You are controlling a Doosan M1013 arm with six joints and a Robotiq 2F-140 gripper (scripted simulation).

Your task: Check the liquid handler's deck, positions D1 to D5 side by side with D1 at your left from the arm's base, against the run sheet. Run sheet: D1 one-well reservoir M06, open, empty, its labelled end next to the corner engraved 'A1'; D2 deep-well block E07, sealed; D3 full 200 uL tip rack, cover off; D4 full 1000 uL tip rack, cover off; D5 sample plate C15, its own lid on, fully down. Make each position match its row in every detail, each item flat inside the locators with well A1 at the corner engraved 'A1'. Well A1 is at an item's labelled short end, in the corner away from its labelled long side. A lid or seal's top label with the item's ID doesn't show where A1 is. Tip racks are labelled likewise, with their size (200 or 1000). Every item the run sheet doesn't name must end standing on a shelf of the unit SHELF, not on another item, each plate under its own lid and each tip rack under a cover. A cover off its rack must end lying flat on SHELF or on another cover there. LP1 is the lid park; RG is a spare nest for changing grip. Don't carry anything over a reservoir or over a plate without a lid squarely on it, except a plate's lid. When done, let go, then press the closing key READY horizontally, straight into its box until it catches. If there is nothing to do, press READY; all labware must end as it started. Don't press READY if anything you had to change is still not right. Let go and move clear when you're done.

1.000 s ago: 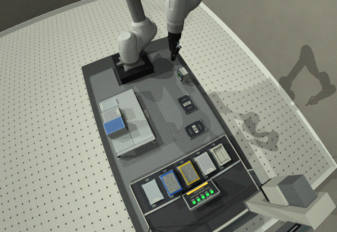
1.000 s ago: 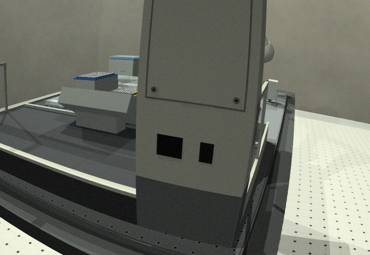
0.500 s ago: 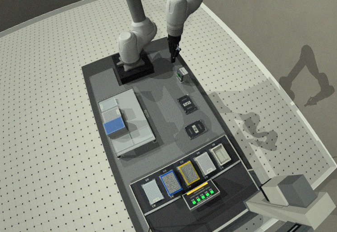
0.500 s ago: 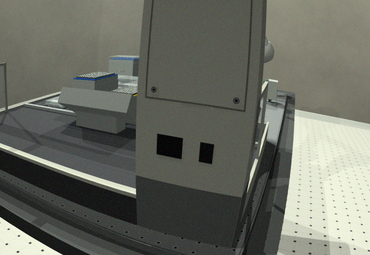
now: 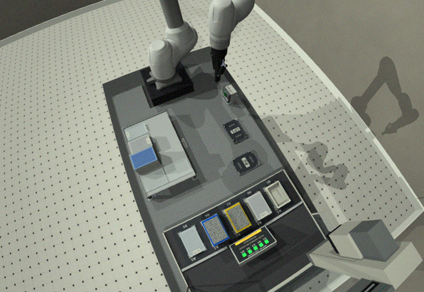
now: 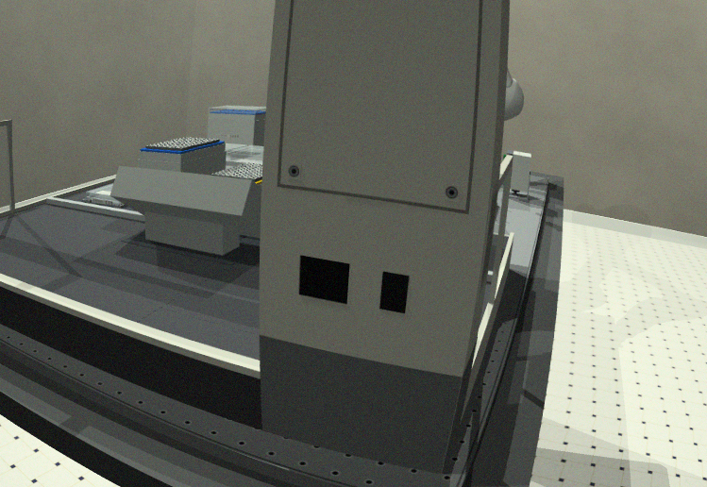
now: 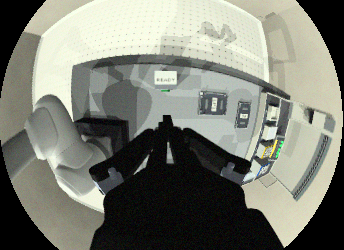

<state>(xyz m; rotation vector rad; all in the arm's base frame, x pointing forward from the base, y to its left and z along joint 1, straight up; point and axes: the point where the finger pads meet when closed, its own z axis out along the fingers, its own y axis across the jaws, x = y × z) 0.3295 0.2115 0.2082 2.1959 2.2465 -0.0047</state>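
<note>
Now: the ready key box 21 cm below my hand and 8 cm to the left of it. Round my hand: one-well reservoir 67 cm ahead, 21 cm below; then shelf unit 46 cm to the right, 21 cm below, 15 cm ahead; then spare nest 43 cm ahead, 27 cm below, 4 cm to the right.
</note>
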